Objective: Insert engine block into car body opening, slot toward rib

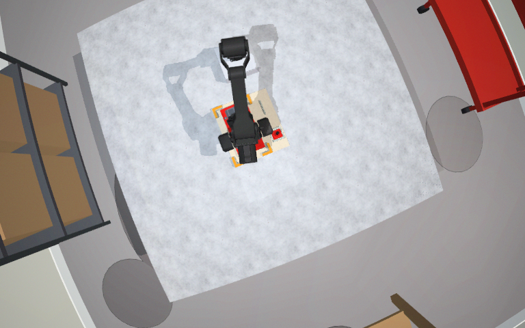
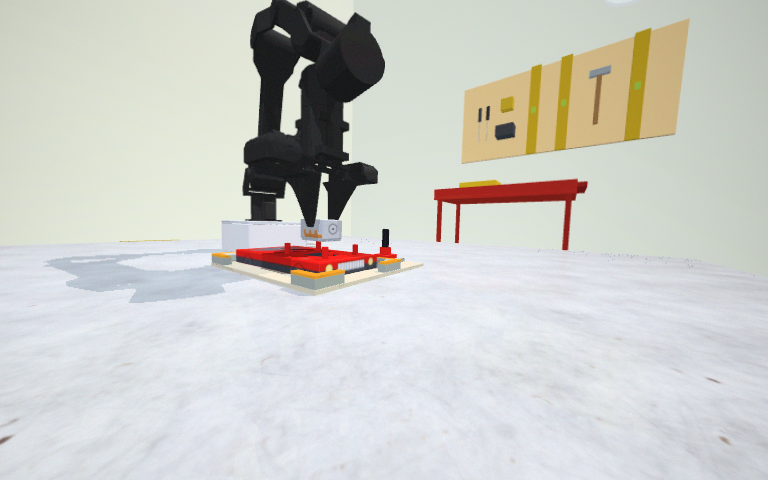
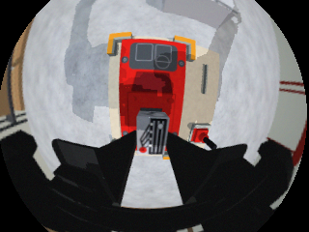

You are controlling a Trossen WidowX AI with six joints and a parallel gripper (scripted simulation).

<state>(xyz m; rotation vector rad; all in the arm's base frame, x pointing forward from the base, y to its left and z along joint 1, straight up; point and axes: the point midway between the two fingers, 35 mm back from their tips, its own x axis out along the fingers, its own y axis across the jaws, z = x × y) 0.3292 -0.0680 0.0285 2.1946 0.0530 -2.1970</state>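
Now: gripper tip 10 mm above the grey engine block. Round my gripper tip: beige base plate: 50 mm below, 30 mm behind, 20 mm to the left.
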